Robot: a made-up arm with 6 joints.
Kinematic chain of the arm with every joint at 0, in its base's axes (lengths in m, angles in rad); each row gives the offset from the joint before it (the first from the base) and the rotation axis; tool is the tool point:
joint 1: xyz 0 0 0.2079 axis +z
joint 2: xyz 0 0.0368 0 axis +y
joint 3: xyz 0 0 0.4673 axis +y
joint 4: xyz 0 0 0.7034 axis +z
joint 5: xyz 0 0 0 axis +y
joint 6: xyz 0 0 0.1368 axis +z
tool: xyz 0 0 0
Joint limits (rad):
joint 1: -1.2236..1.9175
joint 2: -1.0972..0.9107
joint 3: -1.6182..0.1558
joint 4: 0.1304..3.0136
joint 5: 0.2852..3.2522
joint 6: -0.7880..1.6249
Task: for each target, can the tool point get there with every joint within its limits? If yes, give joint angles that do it. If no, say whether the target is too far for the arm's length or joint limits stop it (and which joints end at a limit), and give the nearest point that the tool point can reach.
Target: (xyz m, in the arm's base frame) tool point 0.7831 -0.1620 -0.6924
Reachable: no: joint limits stop it (at a limit: joint 1, joint 2, joint 3, joint 4) | nearest point 0.1737 -0.6282 -0.3432 | short by 0.843 m
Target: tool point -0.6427 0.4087 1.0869
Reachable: yes | joints -0.4463 -0.7724 -0.0757 0.4141 1.7239 0.0398
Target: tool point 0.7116 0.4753 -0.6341
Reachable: no: joint limits stop it (at a limit: joint 1, joint 2, joint 3) | nearest point -0.0836 0.6501 -0.2747 | short by 0.890 m
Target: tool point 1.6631 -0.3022 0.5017
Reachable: no: too far | nearest point 1.0915 -0.1983 0.7767 | short by 0.643 m
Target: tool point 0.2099 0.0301 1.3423
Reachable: yes | joints -0.3028 0.3625 -0.1466 2.7283 1.6925 -0.1998
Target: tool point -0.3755 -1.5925 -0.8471
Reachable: no: too far | nearest point -0.2287 -0.9697 -0.1815 | short by 0.923 m
